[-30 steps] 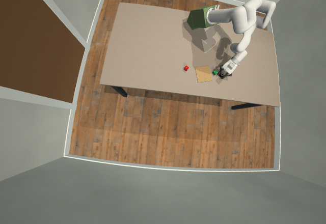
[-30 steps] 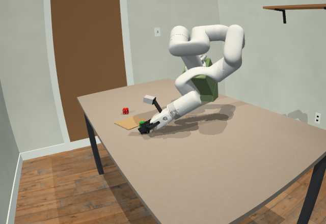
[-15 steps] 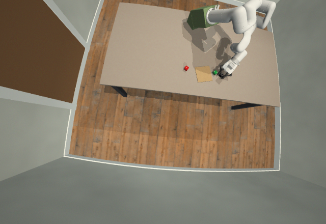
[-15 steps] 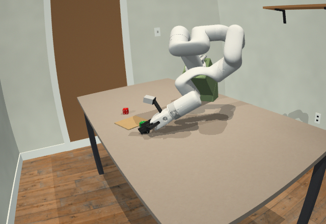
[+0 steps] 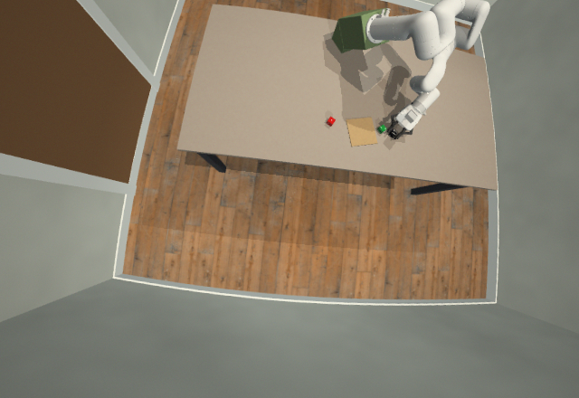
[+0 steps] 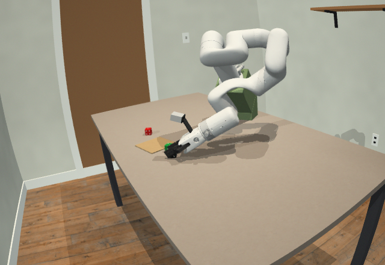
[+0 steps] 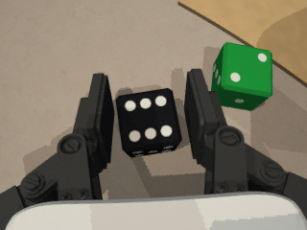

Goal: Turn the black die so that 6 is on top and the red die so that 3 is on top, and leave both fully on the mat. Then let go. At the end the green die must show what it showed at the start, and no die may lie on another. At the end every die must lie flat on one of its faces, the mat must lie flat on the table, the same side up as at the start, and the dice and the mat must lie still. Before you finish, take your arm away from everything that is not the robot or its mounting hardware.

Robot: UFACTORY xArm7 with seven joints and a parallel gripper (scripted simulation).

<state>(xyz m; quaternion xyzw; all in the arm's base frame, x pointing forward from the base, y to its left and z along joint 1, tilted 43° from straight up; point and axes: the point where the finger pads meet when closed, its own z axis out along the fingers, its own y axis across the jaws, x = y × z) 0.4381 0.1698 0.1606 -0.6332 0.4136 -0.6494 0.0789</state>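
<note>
My hand is 10 mm above the black die. Also, from my hand: tan mat 30 mm ahead, 160 mm to the right, 30 mm below; then red die 20 mm ahead, 330 mm to the right, 10 mm below; then green die 10 mm behind, 60 mm to the right, 10 mm below.
</note>
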